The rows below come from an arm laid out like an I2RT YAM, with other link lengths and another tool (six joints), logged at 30 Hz.
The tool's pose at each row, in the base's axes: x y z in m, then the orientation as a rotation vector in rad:
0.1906, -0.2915, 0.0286, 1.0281, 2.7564, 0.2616
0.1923, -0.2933, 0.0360, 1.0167, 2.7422, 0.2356
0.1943, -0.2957, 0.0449, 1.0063, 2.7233, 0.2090
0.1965, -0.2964, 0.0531, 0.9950, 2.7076, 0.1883
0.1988, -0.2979, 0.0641, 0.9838, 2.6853, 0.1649
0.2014, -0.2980, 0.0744, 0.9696, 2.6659, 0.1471
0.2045, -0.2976, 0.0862, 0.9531, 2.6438, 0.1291
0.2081, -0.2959, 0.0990, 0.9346, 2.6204, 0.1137
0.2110, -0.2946, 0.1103, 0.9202, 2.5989, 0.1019
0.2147, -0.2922, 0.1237, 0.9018, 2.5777, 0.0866
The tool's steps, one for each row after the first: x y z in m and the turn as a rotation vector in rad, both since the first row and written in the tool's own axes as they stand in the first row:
-0.0033, 0.0014, -0.0069, 0.0085, -0.0233, -0.0071
-0.0074, 0.0029, -0.0153, 0.0161, -0.0506, -0.0129
-0.0104, 0.0057, -0.0228, 0.0212, -0.0734, -0.0194
-0.0143, 0.0085, -0.0330, 0.0260, -0.1027, -0.0251
-0.0175, 0.0124, -0.0424, 0.0280, -0.1285, -0.0329
-0.0209, 0.0174, -0.0530, 0.0289, -0.1573, -0.0419
-0.0239, 0.0238, -0.0644, 0.0276, -0.1869, -0.0520
-0.0265, 0.0292, -0.0745, 0.0255, -0.2128, -0.0594
-0.0291, 0.0364, -0.0863, 0.0251, -0.2403, -0.0699

